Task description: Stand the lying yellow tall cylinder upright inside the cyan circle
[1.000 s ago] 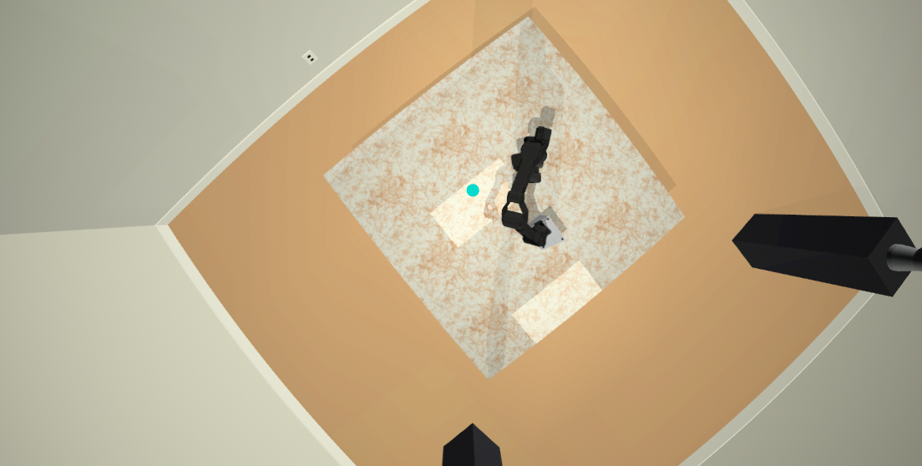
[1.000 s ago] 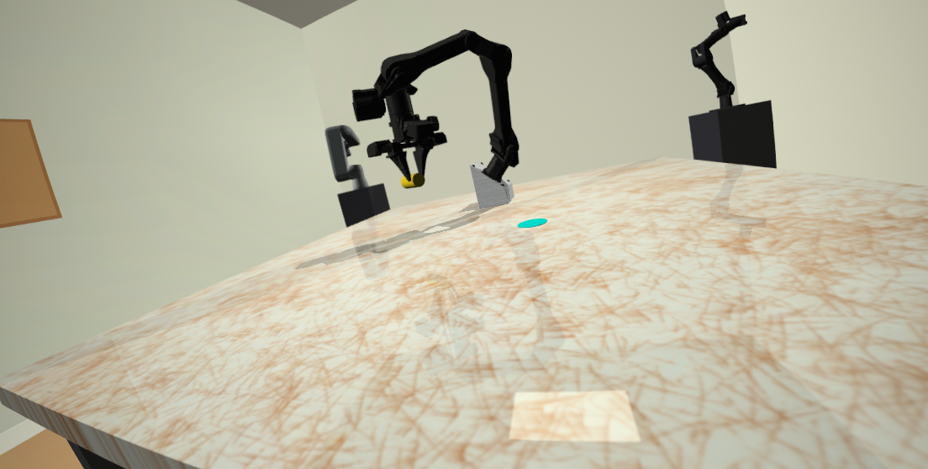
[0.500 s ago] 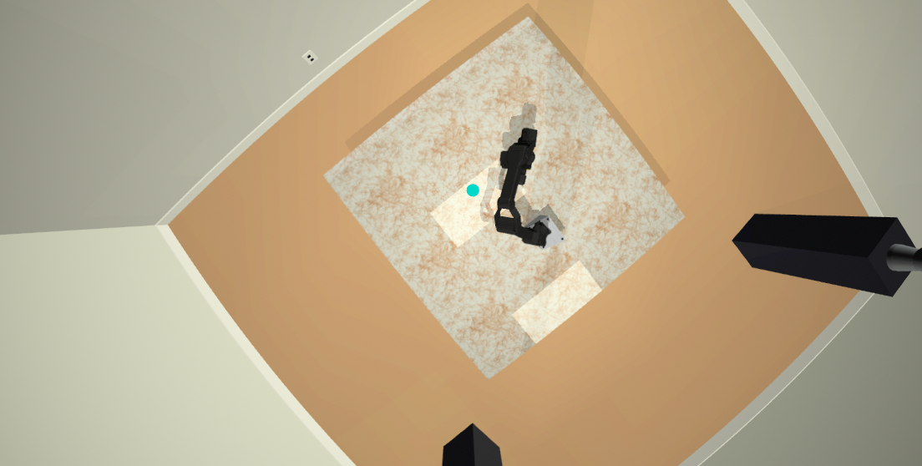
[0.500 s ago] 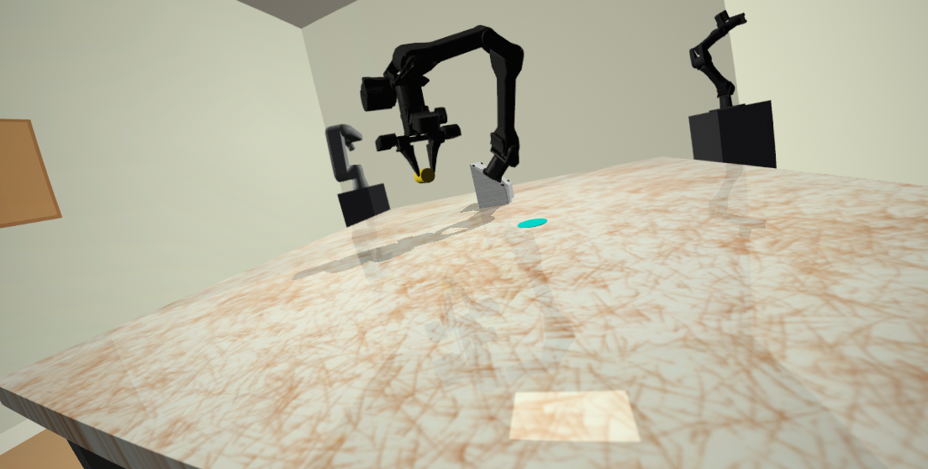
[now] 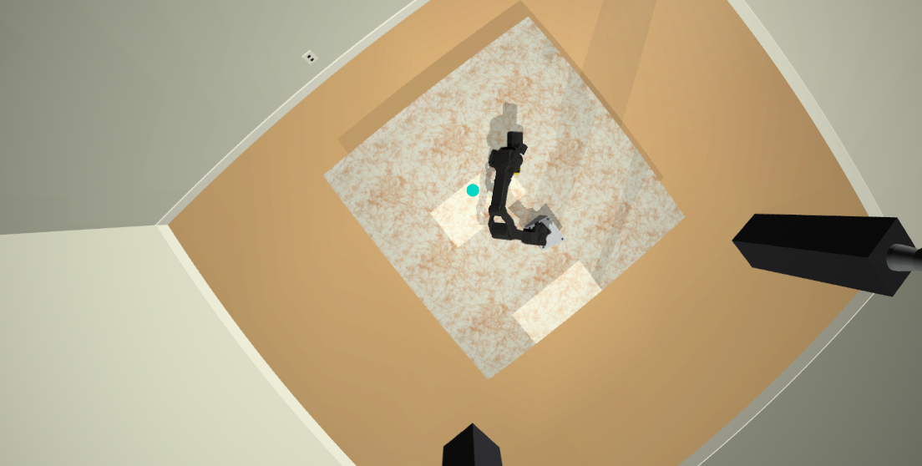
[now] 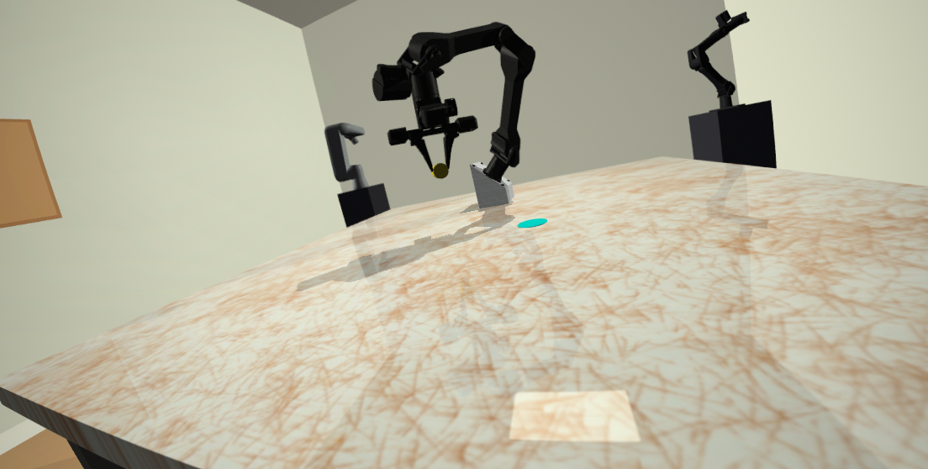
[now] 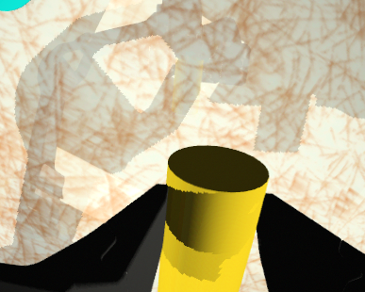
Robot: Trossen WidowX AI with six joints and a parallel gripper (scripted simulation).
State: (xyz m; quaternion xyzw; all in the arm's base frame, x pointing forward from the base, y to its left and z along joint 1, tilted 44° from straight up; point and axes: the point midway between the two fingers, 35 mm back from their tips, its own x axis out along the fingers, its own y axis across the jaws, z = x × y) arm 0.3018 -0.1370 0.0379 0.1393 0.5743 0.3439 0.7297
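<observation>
Now: the cyan circle 170 mm to the left of my gripper tip, 140 mm below it and 30 mm ahead of it. Round my gripper tip: yellow tall cylinder (20 mm behind, 10 mm to the right).
</observation>
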